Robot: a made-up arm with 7 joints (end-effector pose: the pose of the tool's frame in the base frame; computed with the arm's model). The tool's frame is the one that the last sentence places.
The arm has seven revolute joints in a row. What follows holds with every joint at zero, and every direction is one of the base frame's.
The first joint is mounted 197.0 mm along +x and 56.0 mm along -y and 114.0 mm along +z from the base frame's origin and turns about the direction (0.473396, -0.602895, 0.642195).
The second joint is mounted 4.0 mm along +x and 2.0 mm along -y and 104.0 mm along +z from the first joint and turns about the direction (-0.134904, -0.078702, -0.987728).
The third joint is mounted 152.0 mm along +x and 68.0 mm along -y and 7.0 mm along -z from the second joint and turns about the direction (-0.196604, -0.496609, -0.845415).
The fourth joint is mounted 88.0 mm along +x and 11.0 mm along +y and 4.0 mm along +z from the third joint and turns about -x.
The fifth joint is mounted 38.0 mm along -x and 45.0 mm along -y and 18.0 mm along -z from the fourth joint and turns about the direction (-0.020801, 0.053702, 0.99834).
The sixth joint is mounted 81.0 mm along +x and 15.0 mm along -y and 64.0 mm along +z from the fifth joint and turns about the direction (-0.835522, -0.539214, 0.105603).
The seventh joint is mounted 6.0 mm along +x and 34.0 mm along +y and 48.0 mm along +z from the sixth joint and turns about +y.
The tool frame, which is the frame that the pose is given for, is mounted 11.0 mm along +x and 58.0 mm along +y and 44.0 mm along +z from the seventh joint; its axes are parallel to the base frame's.
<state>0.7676 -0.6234 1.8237 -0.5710 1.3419 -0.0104 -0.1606</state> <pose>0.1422 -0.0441 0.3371 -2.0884 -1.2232 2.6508</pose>
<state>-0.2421 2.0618 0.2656 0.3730 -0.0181 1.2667 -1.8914</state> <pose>0.0092 -0.1849 0.3068 -2.2400 0.5252 -0.0812</pose>
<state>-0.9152 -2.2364 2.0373 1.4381 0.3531 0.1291 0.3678</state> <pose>0.4677 0.1954 0.0868 -1.5353 0.3910 -0.6491</pose>
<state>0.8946 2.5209 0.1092 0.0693 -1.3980 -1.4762 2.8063</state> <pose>-0.1486 -0.2370 0.1941 2.2534 -0.6779 -0.4902</pose>
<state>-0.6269 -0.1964 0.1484 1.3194 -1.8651 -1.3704 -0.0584</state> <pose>0.4113 0.0069 0.3506 0.7916 -1.0171 -1.4533</pose>
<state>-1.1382 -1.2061 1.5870 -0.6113 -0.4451 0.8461 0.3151</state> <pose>0.5026 -0.1367 0.1482 -0.5216 -0.3655 -1.2266</pose>
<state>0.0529 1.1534 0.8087 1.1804 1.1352 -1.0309 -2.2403</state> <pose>0.3410 -0.3230 0.2895 -1.1504 -1.0756 -0.4600</pose>
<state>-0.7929 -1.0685 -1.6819 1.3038 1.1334 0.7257 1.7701</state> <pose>0.2903 -0.0699 0.1346 -1.2892 0.9841 2.0889</pose>
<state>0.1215 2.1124 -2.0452 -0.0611 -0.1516 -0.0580 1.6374</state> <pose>0.2645 -0.2338 0.2650 2.0968 0.6544 1.7864</pose>
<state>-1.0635 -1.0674 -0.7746 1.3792 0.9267 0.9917 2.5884</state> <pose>0.3174 -0.0190 0.0016 -2.7917 0.4184 -0.2986</pose>
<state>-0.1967 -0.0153 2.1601 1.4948 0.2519 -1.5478 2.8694</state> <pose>0.3797 -0.2334 0.3931 2.6131 0.1883 0.4979</pose>
